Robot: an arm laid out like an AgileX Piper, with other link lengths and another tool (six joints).
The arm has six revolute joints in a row. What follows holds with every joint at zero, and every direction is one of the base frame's. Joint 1 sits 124.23 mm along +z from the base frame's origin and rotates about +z. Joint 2 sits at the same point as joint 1 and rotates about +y. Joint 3 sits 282.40 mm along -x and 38.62 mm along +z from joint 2 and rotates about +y. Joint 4 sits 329.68 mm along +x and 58.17 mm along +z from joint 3 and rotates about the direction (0.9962, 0, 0.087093). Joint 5 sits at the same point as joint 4 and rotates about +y. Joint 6 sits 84.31 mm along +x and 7.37 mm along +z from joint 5 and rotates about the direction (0.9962, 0, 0.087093). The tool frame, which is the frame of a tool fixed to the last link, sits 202.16 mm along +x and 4.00 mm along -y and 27.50 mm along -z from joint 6; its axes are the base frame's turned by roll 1.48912, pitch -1.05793 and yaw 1.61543 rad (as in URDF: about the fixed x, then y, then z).
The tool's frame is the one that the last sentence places.
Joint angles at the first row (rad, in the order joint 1, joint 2, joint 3, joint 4, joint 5, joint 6):
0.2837 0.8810 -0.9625 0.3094 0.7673 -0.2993
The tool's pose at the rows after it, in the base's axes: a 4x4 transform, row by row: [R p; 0 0 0 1], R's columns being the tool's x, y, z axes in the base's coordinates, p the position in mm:
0.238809 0.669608 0.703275 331.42; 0.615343 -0.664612 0.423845 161.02; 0.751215 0.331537 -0.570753 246.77; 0 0 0 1
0.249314 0.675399 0.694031 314.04; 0.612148 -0.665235 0.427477 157.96; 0.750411 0.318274 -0.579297 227.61; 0 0 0 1
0.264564 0.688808 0.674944 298.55; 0.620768 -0.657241 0.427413 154.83; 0.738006 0.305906 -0.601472 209.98; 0 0 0 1
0.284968 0.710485 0.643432 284.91; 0.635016 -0.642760 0.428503 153.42; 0.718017 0.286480 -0.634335 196.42; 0 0 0 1
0.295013 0.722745 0.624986 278.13; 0.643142 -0.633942 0.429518 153.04; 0.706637 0.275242 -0.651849 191.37; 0 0 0 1
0.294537 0.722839 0.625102 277.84; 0.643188 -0.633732 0.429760 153.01; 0.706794 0.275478 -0.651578 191.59; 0 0 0 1
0.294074 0.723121 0.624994 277.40; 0.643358 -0.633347 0.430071 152.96; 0.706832 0.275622 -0.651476 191.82; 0 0 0 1
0.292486 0.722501 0.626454 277.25; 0.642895 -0.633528 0.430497 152.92; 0.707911 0.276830 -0.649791 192.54; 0 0 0 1
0.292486 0.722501 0.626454 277.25; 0.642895 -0.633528 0.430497 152.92; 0.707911 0.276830 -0.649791 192.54; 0 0 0 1
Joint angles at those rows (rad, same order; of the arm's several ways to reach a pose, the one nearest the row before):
0.2837 0.7995 -0.8710 0.3504 0.7664 -0.2993
0.2837 0.7277 -0.7861 0.3592 0.7664 -0.2993
0.2837 0.6788 -0.7294 0.3593 0.7883 -0.2993
0.2837 0.6587 -0.7060 0.3593 0.8307 -0.2993
0.2837 0.6539 -0.7025 0.3595 0.8573 -0.2993
0.2837 0.6526 -0.7024 0.3595 0.8582 -0.2993
0.2837 0.6511 -0.7025 0.3595 0.8598 -0.2993
0.2837 0.6488 -0.7025 0.3595 0.8597 -0.2993
0.2837 0.6488 -0.7025 0.3595 0.8597 -0.2993

